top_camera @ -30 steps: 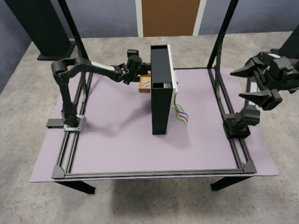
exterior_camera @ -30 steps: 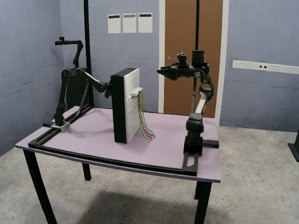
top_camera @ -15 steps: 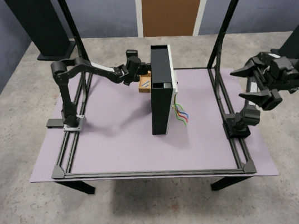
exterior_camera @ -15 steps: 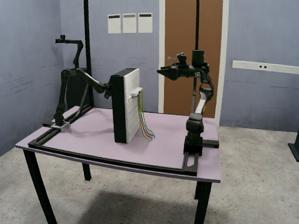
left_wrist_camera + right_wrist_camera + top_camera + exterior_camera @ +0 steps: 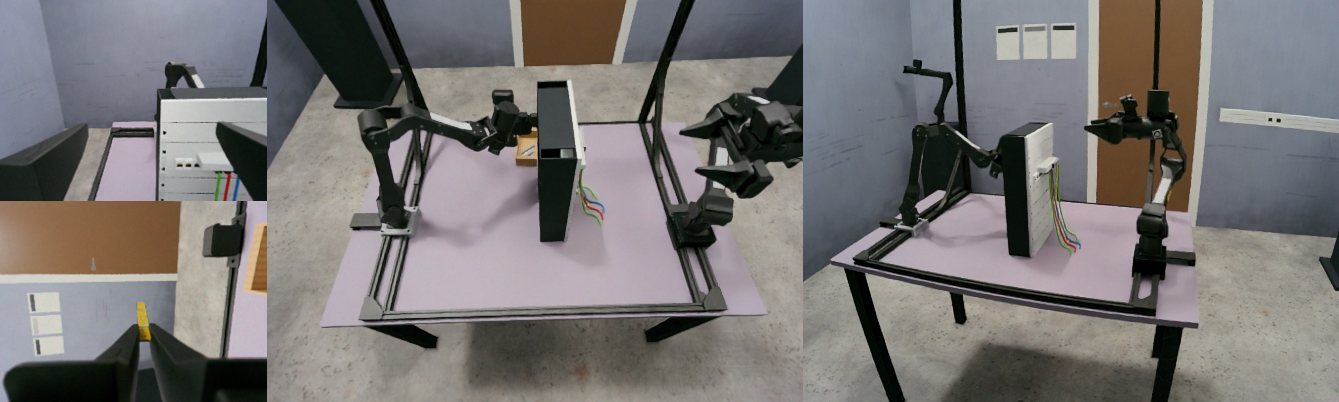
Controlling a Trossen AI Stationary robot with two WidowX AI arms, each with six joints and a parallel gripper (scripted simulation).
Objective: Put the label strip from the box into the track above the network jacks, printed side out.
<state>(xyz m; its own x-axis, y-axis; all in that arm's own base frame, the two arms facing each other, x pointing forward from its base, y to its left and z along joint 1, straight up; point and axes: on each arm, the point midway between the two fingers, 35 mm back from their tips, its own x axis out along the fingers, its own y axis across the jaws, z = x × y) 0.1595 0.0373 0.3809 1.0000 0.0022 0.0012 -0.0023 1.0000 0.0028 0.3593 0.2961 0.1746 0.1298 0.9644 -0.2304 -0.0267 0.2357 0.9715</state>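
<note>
Now: right hand 50 mm past the yellow label strip and 10 mm above it. From my right hand the other things lie so: white jack panel: 230 mm ahead, 190 mm to the left.
</note>
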